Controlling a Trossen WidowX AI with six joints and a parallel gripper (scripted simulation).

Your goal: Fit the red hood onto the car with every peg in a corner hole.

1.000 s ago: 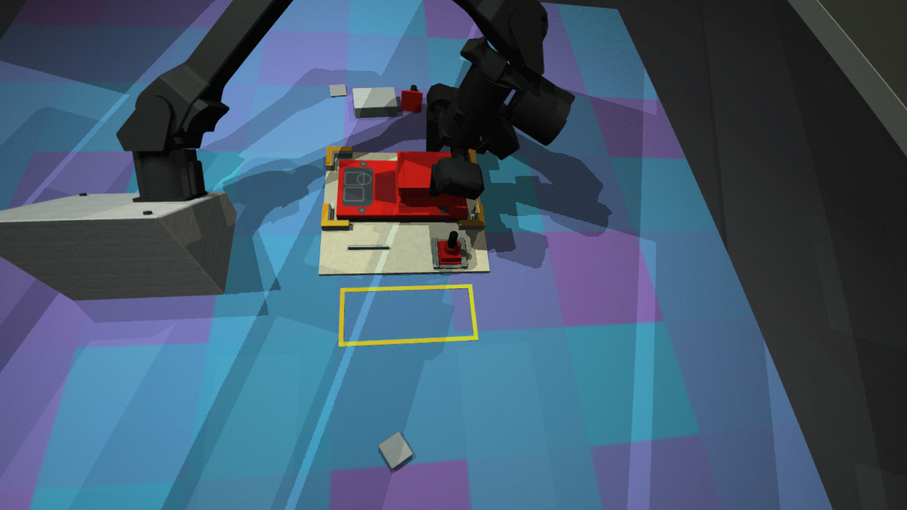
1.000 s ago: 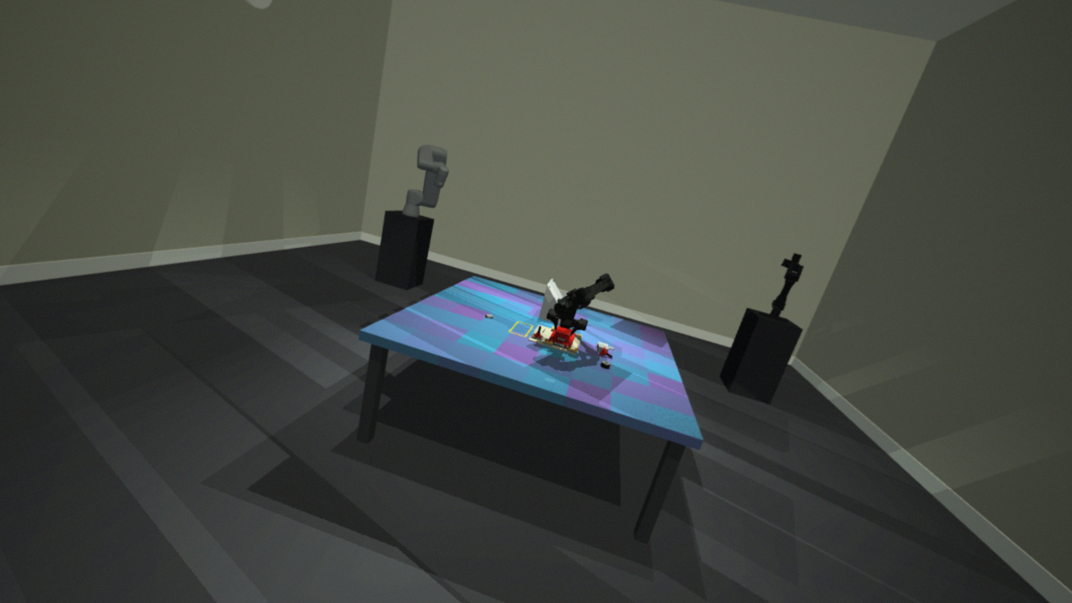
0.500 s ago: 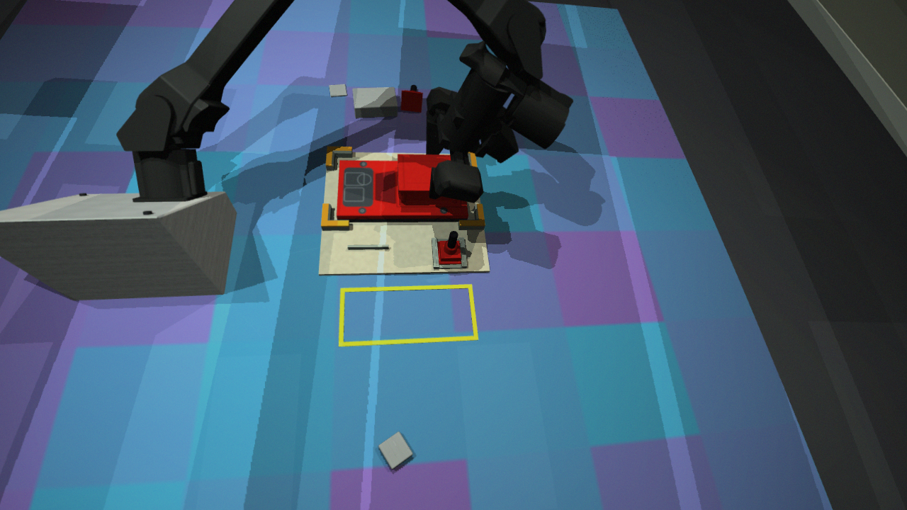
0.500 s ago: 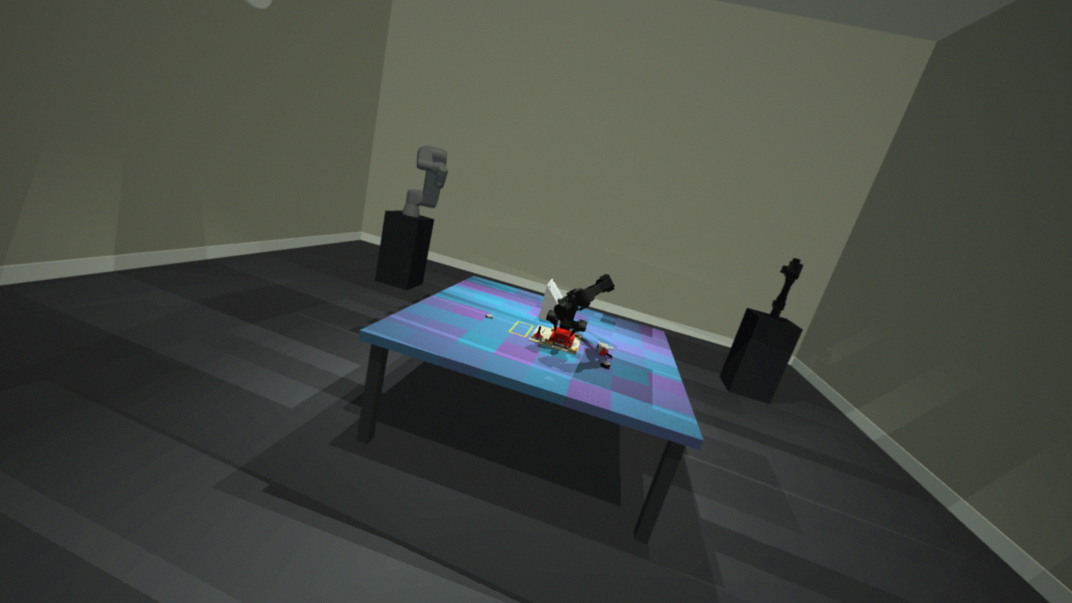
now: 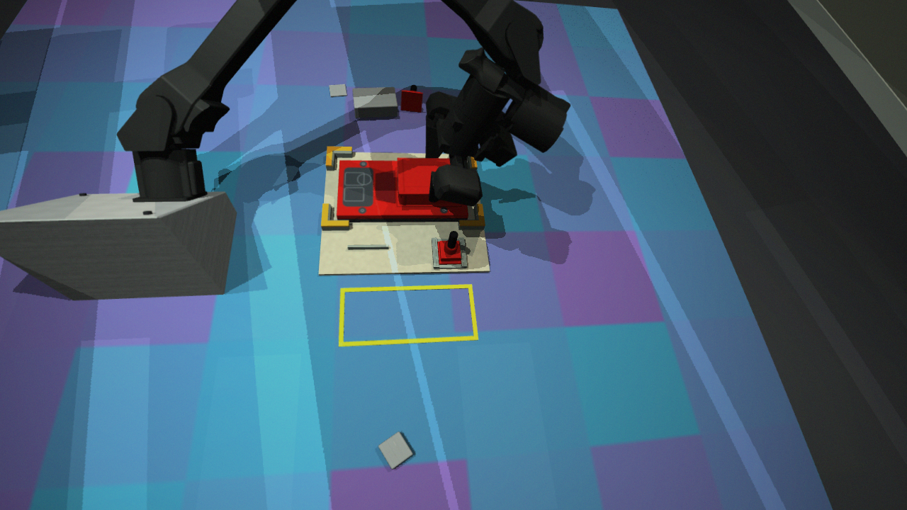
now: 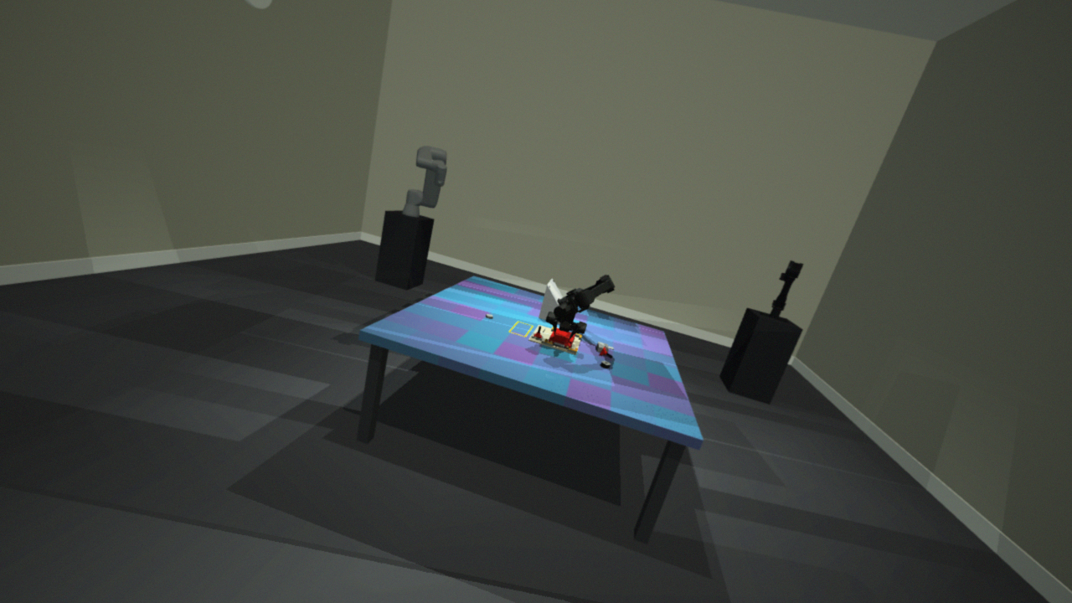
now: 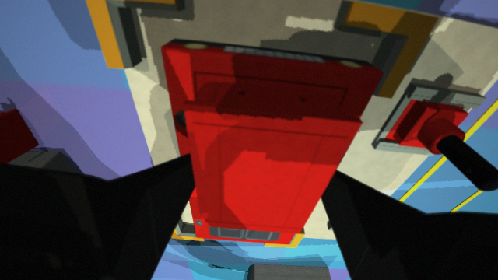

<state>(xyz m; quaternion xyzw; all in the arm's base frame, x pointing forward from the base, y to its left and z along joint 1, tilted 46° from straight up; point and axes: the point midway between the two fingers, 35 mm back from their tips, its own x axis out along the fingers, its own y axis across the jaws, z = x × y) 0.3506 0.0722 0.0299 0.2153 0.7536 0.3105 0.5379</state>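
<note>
Right now my gripper tip is 1 cm below the red hood. The rest, counted from my gripper tip: wheel: 22 cm to the left, 12 cm ahead, 3 cm below; grey engine block: 1 cm to the left, 1 cm below; jig: 3 cm below, 3 cm behind, 1 cm to the right.
</note>
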